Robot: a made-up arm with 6 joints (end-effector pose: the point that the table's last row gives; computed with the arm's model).
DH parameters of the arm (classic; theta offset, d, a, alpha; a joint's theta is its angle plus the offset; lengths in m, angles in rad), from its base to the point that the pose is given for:
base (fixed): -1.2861 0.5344 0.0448 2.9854
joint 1: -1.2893 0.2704 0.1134 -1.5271
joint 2: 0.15 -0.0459 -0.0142 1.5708
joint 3: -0.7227 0 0.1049 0
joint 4: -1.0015 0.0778 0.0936 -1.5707
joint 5: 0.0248 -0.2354 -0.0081 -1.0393
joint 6: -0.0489 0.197 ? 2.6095
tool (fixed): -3.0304 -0.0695 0 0
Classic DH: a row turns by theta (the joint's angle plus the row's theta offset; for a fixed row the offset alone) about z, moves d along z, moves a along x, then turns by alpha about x.
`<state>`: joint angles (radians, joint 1 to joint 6).
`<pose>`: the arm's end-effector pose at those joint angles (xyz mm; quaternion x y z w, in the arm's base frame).
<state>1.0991 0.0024 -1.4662 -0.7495 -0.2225 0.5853</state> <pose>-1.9 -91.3 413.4 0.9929 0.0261 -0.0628 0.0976</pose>
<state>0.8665 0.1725 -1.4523 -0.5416 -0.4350 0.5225</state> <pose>-79.3 -40.5 381.6 0.9765 0.0162 0.1234 0.1760</pose>
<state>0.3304 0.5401 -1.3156 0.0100 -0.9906 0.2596</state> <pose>-225.7 49.7 154.8 0.7443 -0.1397 0.6338 0.1573</pose>
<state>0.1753 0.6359 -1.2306 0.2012 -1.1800 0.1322</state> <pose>-225.6 107.7 70.2 0.6026 -0.2436 0.7529 0.1035</pose>
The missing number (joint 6, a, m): -0.0343
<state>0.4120 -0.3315 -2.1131 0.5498 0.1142 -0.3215</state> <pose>-14.6 -125.8 447.9 0.9320 -0.3377 -0.1279 0.0310</pose>
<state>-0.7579 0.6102 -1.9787 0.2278 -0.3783 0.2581</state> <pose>-76.1 -200.1 263.3 -0.7664 -0.4821 -0.3943 0.1573</pose>
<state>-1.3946 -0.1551 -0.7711 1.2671 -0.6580 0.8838</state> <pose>-331.7 81.4 458.4 0.9886 0.0412 -0.0311 0.1414</pose>
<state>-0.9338 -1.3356 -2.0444 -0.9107 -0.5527 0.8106</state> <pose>184.7 95.9 289.2 -0.0753 -0.8174 0.4059 0.4019</pose>
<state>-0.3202 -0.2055 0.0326 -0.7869 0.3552 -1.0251</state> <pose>82.5 -22.4 404.9 0.7762 -0.6079 0.0045 0.1675</pose>
